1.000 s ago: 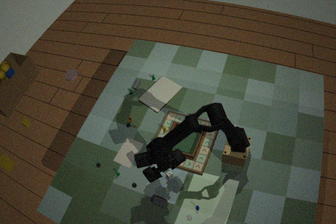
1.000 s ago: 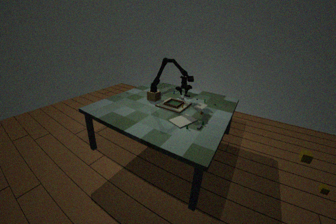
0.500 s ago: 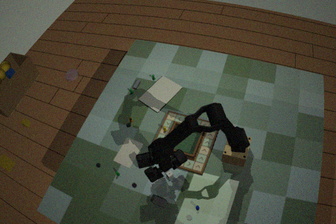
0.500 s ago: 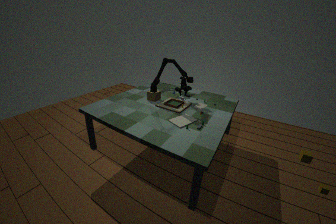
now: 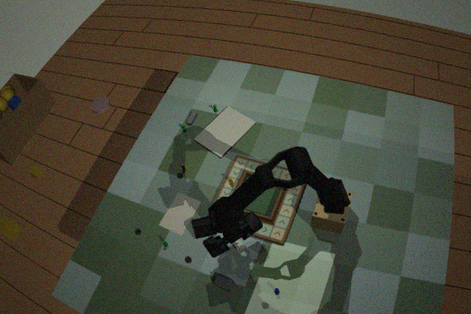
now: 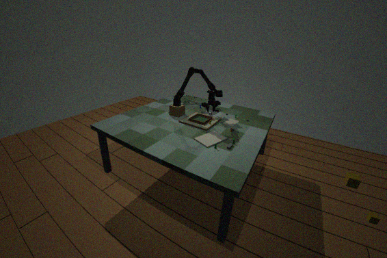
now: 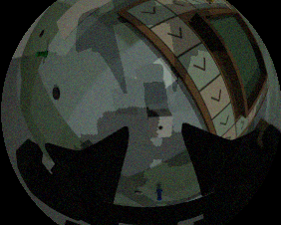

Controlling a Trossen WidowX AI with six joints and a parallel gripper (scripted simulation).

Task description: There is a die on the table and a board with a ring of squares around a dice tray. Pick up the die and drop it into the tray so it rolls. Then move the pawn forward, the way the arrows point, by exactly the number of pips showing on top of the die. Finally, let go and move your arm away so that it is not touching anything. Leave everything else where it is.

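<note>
My gripper tip is 20 mm above the die. Also, from my gripper tip: blue pawn: 160 mm behind, 140 mm to the left, 10 mm below; then dark green dice tray: 190 mm to the right, 30 mm behind, 20 mm below; then yellow pawn: 240 mm to the right, 70 mm ahead.
</note>
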